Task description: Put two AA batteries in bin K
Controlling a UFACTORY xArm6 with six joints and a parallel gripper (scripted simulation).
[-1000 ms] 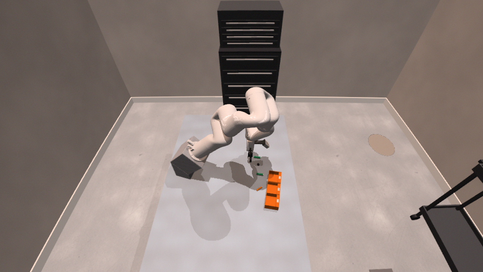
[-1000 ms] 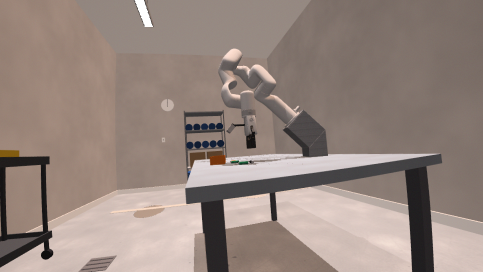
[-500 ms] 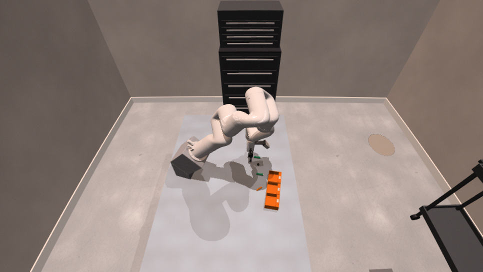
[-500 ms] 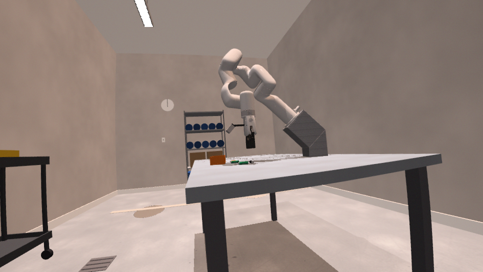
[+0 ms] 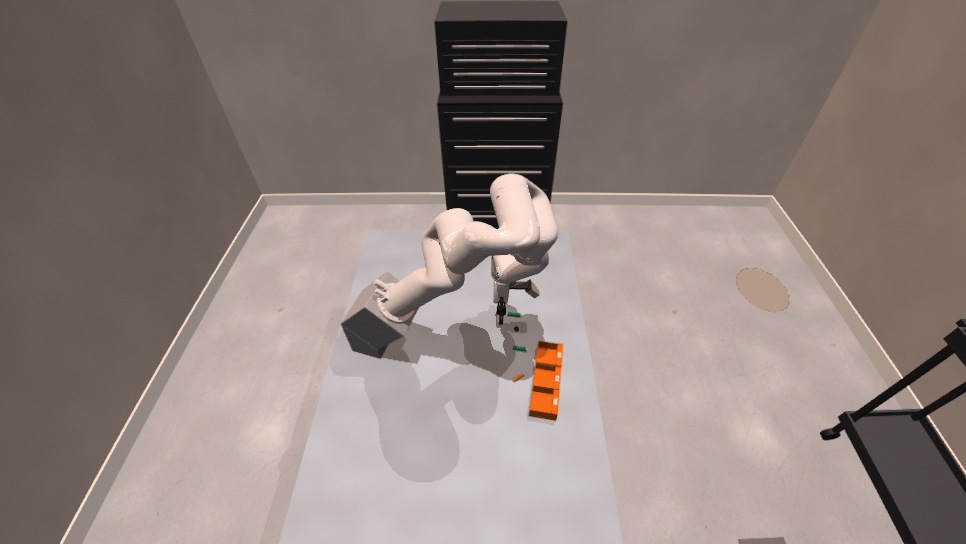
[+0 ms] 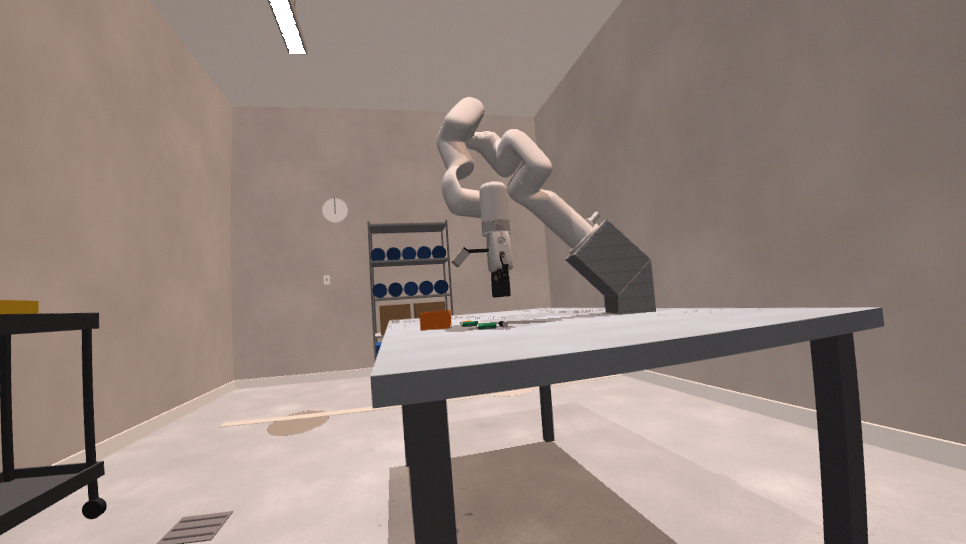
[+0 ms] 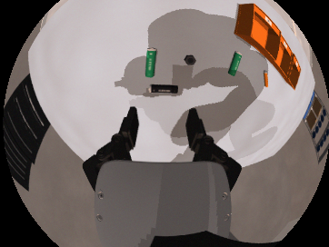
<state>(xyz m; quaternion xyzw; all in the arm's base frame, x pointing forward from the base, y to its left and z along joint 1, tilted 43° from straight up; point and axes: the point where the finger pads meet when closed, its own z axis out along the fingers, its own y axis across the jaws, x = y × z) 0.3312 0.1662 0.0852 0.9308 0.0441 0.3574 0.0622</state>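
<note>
The dark AA battery lies 9 cm below my hand. Round my hand: orange bin row: 23 cm to the right, 17 cm ahead, 7 cm below; small orange piece: 23 cm to the right, 9 cm below, 8 cm ahead.
</note>
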